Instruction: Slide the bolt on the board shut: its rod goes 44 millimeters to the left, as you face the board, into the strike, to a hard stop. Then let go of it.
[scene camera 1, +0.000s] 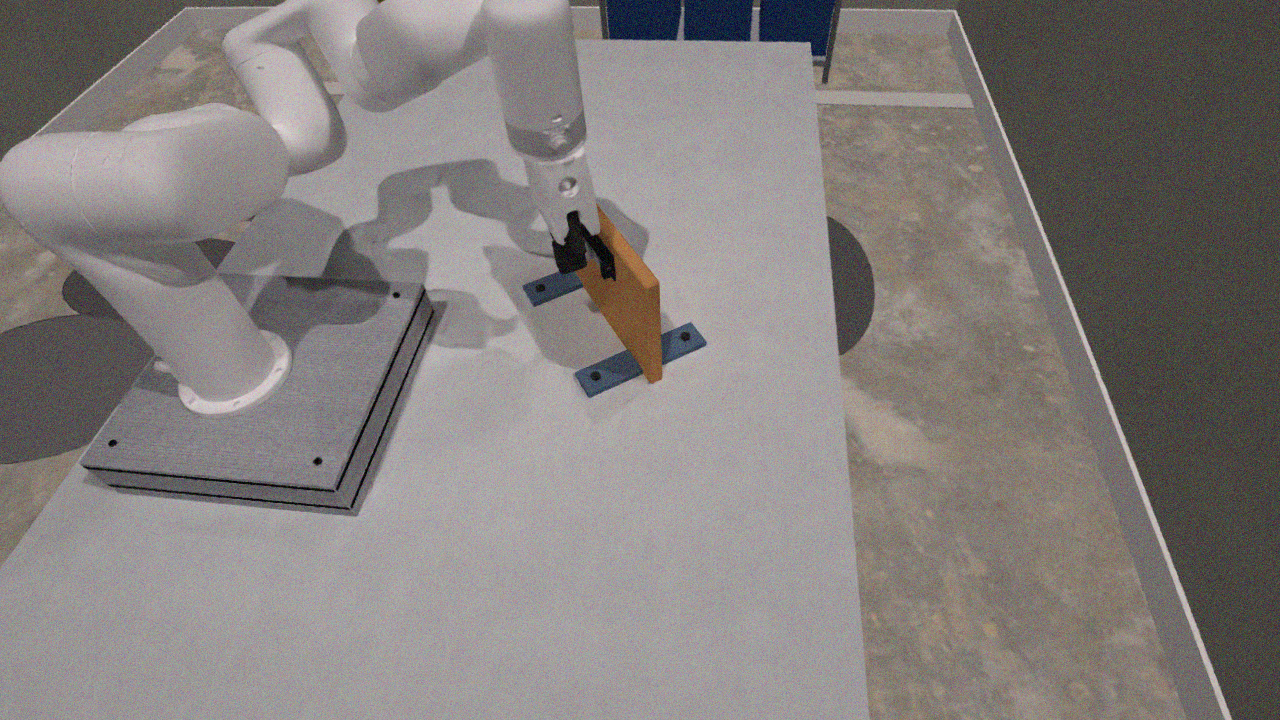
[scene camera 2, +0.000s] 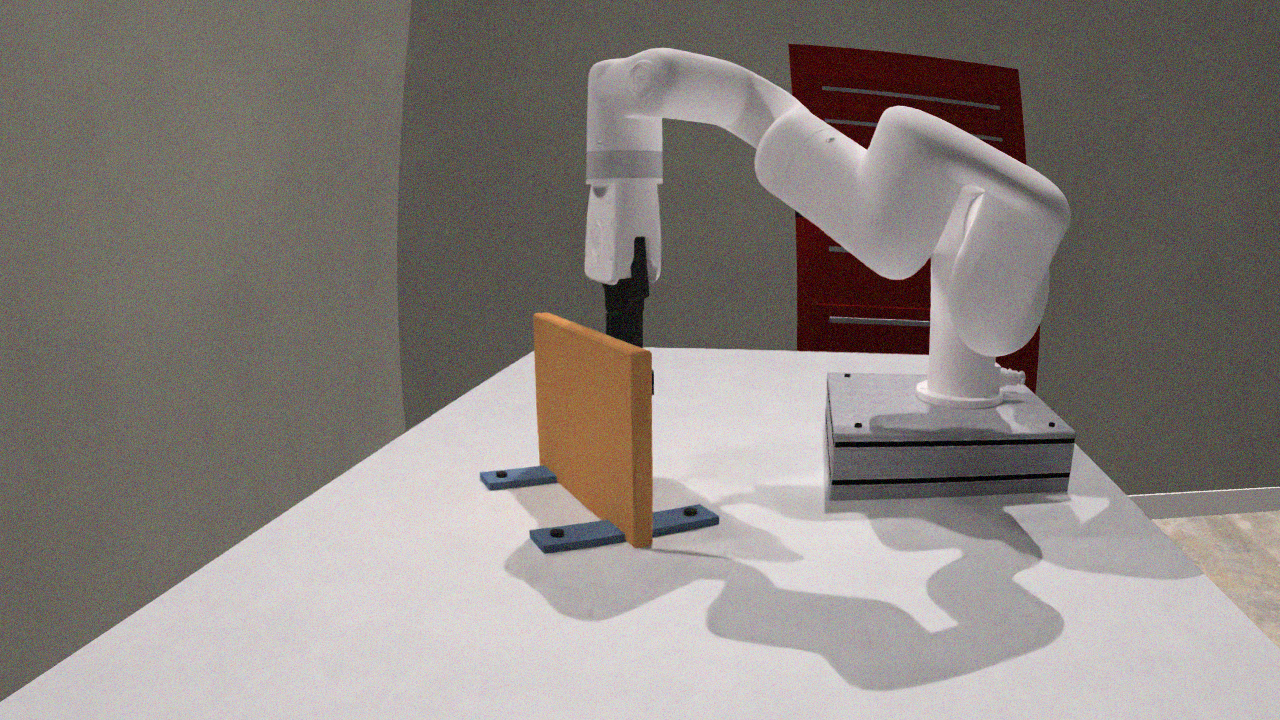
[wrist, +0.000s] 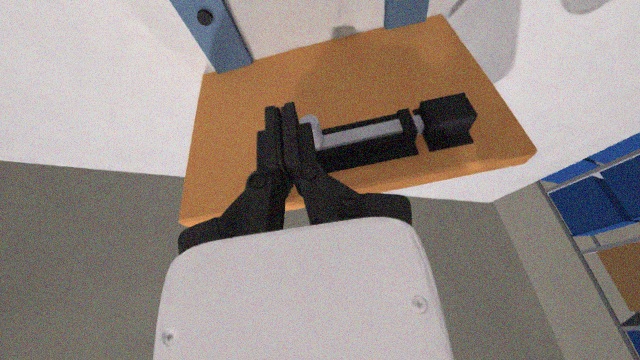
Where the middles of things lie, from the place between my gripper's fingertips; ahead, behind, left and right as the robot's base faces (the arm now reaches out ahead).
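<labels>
That orange board (scene camera 2: 593, 392) I can see is 5 cm to the left of my hand, 3 cm ahead of it and 5 cm below it.
</labels>
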